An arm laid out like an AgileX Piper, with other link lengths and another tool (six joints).
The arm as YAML. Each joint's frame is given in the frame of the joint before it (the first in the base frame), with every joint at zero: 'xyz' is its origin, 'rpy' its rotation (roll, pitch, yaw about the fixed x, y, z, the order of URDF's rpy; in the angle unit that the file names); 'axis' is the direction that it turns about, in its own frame. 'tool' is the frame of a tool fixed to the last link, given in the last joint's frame.
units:
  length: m
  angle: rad
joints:
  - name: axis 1
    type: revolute
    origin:
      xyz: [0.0, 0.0, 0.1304]
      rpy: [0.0, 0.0, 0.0]
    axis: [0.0, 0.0, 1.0]
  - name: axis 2
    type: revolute
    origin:
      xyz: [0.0, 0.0, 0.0]
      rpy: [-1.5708, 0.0, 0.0]
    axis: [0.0, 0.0, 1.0]
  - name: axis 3
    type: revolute
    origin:
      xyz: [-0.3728, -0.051, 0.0]
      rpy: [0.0, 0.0, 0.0]
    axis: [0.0, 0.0, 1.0]
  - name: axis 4
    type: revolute
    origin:
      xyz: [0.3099, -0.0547, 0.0]
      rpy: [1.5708, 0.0, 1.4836]
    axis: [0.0, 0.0, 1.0]
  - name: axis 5
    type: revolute
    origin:
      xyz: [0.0, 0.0, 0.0]
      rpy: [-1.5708, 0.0, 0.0]
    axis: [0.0, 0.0, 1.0]
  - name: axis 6
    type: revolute
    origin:
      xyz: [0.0, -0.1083, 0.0]
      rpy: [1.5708, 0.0, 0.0]
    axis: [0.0, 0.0, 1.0]
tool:
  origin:
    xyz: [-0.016, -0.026, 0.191]
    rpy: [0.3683, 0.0, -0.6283]
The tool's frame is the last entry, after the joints.
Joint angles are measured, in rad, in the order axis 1, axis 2, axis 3, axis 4, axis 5, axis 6. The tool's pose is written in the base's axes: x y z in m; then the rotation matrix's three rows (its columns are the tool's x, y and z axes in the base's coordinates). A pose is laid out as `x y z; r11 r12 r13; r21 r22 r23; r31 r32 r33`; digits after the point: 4 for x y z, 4 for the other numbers.
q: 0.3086 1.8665 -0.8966 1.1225 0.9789 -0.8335
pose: 0.3357 0.3236 0.0323; -0.6190 -0.7740 0.1333; -0.5922 0.5715 0.5681; -0.5159 0.2728 -0.8121
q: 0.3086 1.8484 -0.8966 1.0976 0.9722 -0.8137
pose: 0.3358 0.3193 0.0354; -0.6117 -0.7783 0.1418; -0.6018 0.5742 0.5552; -0.5135 0.2543 -0.8195
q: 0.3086 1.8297 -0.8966 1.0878 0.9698 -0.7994
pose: 0.3367 0.3179 0.0415; -0.6083 -0.7789 0.1529; -0.6014 0.5779 0.5516; -0.5180 0.2436 -0.8200
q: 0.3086 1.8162 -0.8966 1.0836 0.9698 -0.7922
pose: 0.3372 0.3175 0.0464; -0.6049 -0.7799 0.1608; -0.6001 0.5792 0.5517; -0.5234 0.2372 -0.8184
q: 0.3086 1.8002 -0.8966 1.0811 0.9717 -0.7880
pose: 0.3376 0.3176 0.0529; -0.5987 -0.7827 0.1701; -0.5983 0.5782 0.5547; -0.5325 0.2303 -0.8145
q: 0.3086 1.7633 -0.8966 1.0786 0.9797 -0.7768
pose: 0.3374 0.3185 0.0686; -0.5871 -0.7872 0.1887; -0.5913 0.5762 0.5642; -0.5529 0.2196 -0.8038
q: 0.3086 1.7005 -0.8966 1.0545 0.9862 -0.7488
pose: 0.3359 0.3158 0.0915; -0.5632 -0.7965 0.2200; -0.5910 0.5743 0.5664; -0.5775 0.1889 -0.7942
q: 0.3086 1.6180 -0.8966 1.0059 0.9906 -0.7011
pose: 0.3320 0.3083 0.1176; -0.5318 -0.8057 0.2610; -0.5989 0.5757 0.5567; -0.5987 0.1397 -0.7887
